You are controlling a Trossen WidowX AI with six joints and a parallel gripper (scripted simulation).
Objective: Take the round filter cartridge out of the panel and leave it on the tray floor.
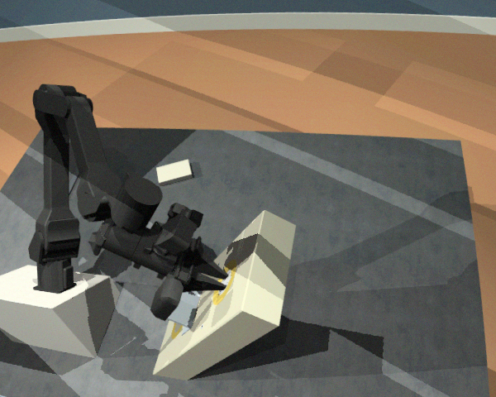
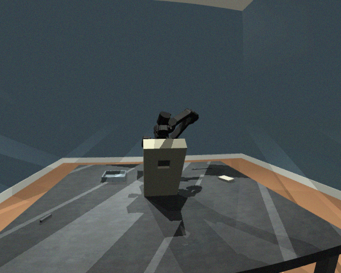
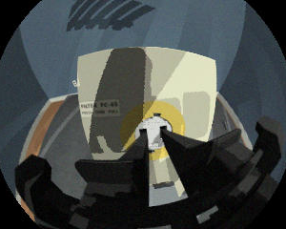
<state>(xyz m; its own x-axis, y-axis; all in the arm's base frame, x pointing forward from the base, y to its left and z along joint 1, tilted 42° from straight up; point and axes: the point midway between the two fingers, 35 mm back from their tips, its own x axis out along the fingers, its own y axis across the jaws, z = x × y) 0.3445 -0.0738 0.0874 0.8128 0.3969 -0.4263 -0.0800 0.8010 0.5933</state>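
The filter cartridge lies 1 cm below my gripper tip and 1 cm ahead of it. Round my gripper tip: cream service panel 8 cm below, 3 cm behind; then tray 43 cm behind, 29 cm to the right, 23 cm below; then thin dark bar 51 cm to the right, 24 cm below, 13 cm ahead.
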